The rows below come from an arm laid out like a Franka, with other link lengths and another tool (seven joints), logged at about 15 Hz.
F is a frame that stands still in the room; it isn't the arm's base.
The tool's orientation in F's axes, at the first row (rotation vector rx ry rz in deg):
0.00 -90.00 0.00
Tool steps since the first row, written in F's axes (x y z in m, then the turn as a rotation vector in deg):
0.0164 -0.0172 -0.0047 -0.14 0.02 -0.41
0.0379 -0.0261 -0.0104 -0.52 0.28 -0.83
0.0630 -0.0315 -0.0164 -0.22 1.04 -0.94
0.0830 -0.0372 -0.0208 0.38 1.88 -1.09
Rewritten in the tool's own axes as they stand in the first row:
-0.0047 -0.0172 -0.0164 -0.41 0.02 0.14
-0.0104 -0.0261 -0.0379 -0.83 0.28 0.52
-0.0164 -0.0315 -0.0630 -0.94 1.04 0.22
-0.0208 -0.0372 -0.0830 -1.09 1.88 -0.38

